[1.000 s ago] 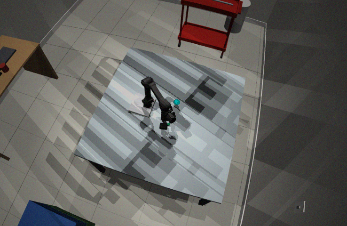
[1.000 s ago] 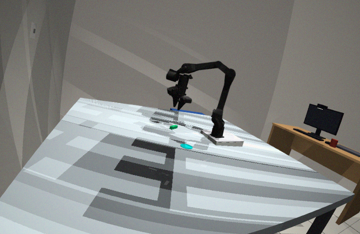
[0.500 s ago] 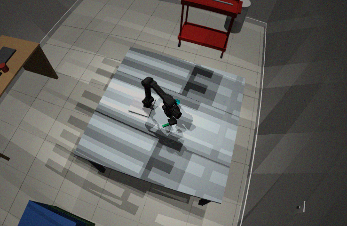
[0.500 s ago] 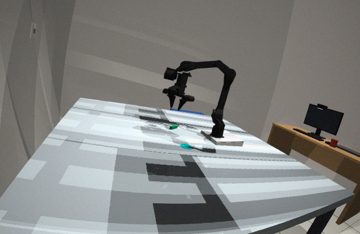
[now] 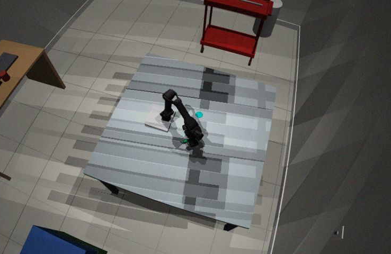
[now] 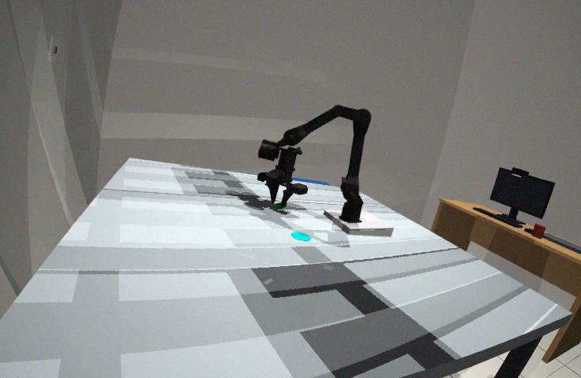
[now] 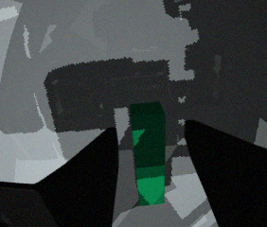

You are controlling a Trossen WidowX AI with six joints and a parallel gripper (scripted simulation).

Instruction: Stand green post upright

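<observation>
Right now the cyan circle is 4 cm ahead of my gripper tip, 25 cm to the left of it and 1 cm below it. Round my gripper tip: green post 2 cm behind, 1 cm to the right.
</observation>
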